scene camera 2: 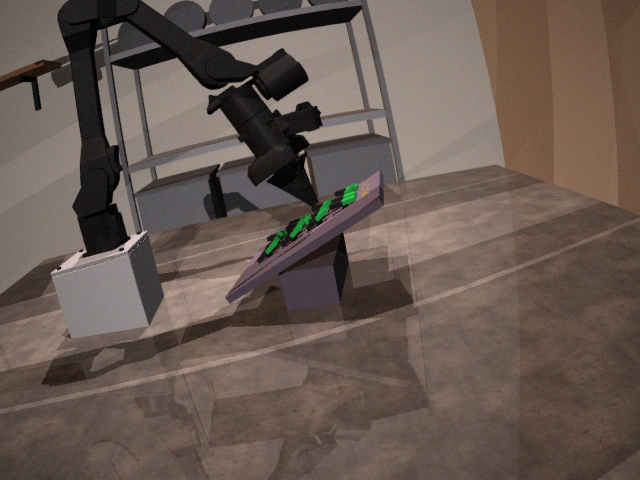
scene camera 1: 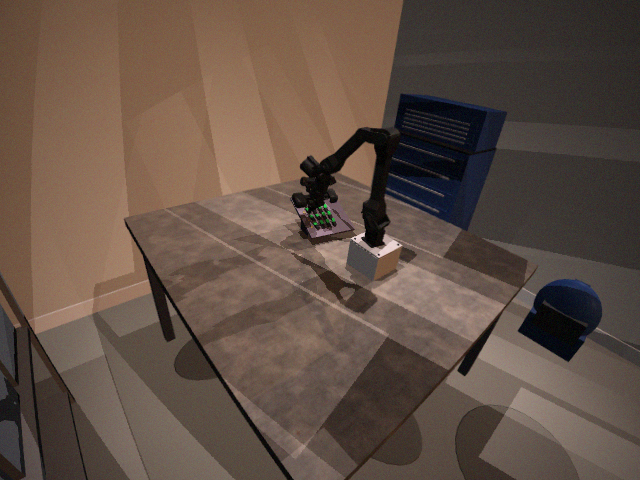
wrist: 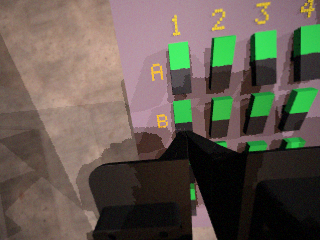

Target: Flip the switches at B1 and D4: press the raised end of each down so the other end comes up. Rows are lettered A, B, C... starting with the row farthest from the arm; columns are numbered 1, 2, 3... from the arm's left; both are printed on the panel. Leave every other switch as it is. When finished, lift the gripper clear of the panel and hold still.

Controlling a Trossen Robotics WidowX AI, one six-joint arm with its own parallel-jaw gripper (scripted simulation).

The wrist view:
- my gripper: 184, 136
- switch: 178, 52
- switch: 222, 48
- switch: 220, 112
